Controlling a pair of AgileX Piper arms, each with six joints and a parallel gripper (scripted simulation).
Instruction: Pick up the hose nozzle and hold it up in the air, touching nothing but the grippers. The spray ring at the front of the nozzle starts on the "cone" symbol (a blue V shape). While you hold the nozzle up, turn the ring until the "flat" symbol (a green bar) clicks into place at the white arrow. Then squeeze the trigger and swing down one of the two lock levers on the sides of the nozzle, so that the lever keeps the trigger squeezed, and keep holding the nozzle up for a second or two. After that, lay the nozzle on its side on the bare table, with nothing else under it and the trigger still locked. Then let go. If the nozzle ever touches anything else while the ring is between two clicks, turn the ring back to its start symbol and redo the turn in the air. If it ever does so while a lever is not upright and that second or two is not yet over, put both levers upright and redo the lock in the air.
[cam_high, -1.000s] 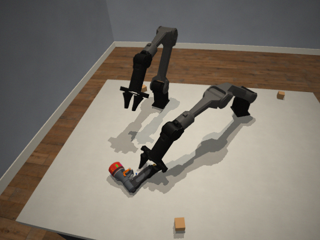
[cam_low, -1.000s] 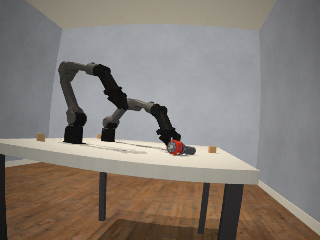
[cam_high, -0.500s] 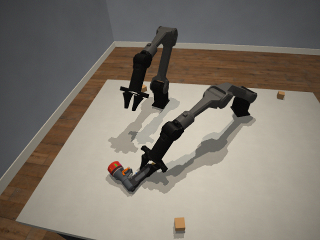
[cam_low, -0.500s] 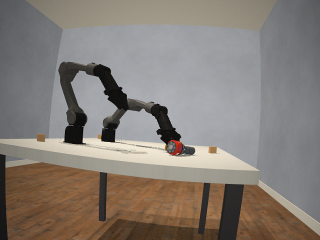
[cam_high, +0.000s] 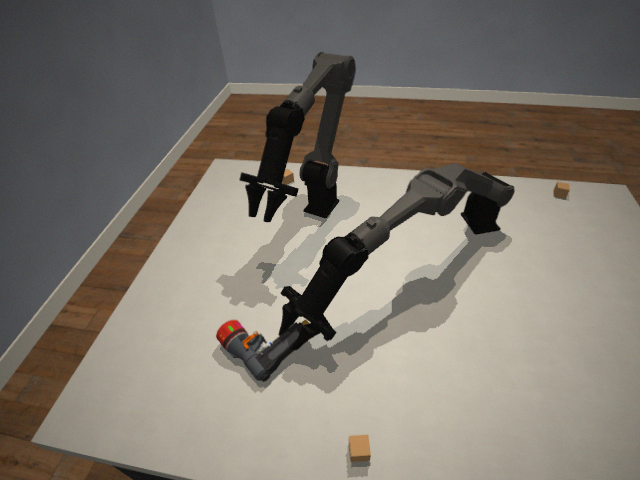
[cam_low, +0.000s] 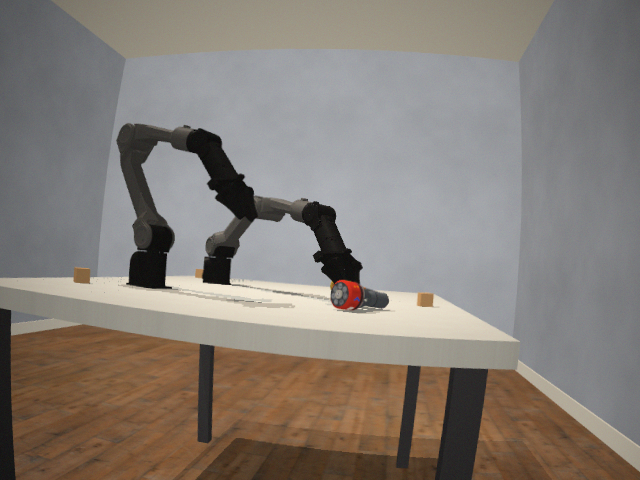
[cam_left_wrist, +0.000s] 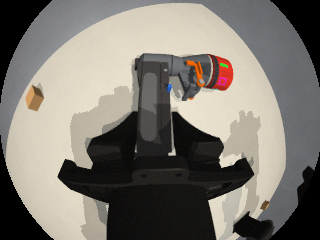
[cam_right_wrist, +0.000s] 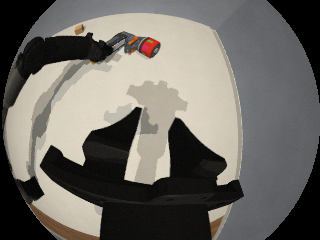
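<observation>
Right now my left hand is 10 mm short of the red spray ring, 130 mm to the left of it and 10 mm above it. Also, from my left hand: white trigger bar (20 mm to the right).
</observation>
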